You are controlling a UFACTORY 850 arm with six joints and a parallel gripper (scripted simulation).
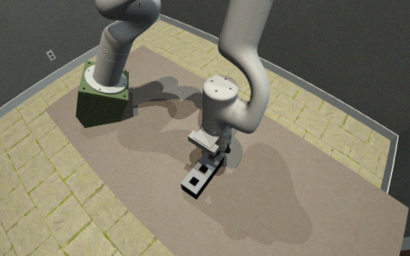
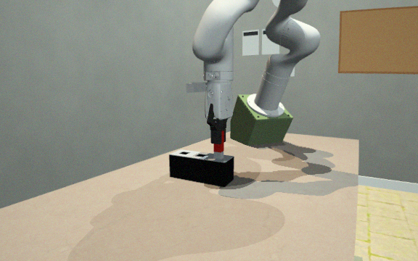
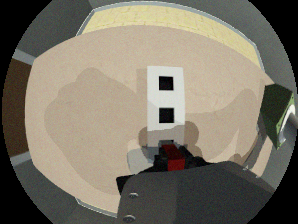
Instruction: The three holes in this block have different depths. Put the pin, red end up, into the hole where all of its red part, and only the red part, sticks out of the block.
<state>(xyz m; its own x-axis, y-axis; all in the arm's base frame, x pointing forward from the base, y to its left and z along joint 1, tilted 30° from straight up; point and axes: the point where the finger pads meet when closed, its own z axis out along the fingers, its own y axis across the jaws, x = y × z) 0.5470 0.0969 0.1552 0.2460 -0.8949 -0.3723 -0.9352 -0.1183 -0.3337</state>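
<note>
My gripper is now 2 cm above the pin. The rest, counted from my hand: black block: 10 cm below, 6 cm to the right, 1 cm ahead.
</note>
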